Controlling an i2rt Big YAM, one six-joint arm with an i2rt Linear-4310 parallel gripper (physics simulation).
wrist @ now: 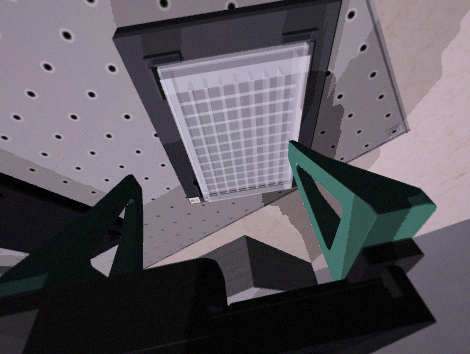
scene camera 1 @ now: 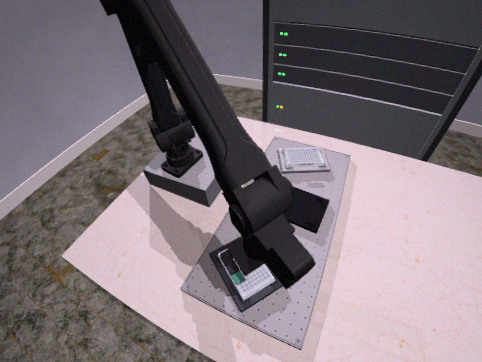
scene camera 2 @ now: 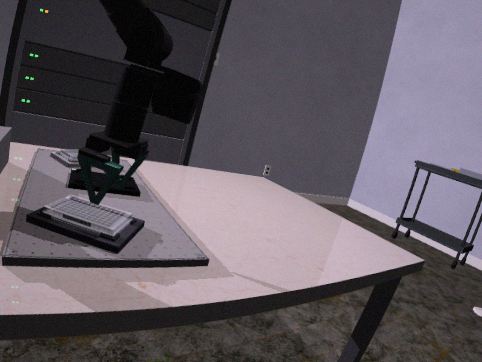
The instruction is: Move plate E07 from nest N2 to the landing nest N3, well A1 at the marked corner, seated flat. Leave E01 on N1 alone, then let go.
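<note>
A clear-white well plate, taken as E07 (scene camera 1: 257, 281) (scene camera 2: 87, 215) (wrist: 240, 120), lies in the near dark nest, taken as N2 (scene camera 1: 260, 298) (scene camera 2: 107, 242) (wrist: 225, 32). No plate label is readable. My gripper (scene camera 2: 108, 194) (wrist: 212, 164) is open and empty above this plate, with its green fingers spread towards the two long sides. The arm hides part of the plate in scene camera 1. The bare dark nest N3 (scene camera 1: 310, 210) (scene camera 2: 80, 180) (wrist: 35, 210) lies in the middle. Another plate, taken as E01 (scene camera 1: 302, 157) (scene camera 2: 65, 156), sits on the far light nest N1 (scene camera 1: 307, 170).
The nests stand on a perforated grey board (scene camera 1: 295, 325) (scene camera 2: 165, 250) (wrist: 75, 90). The arm's grey base block (scene camera 1: 177, 186) (wrist: 240, 270) stands beside it. A server rack (scene camera 1: 266, 75) is behind the table, and a cart (scene camera 2: 445, 172) stands far right in scene camera 2.
</note>
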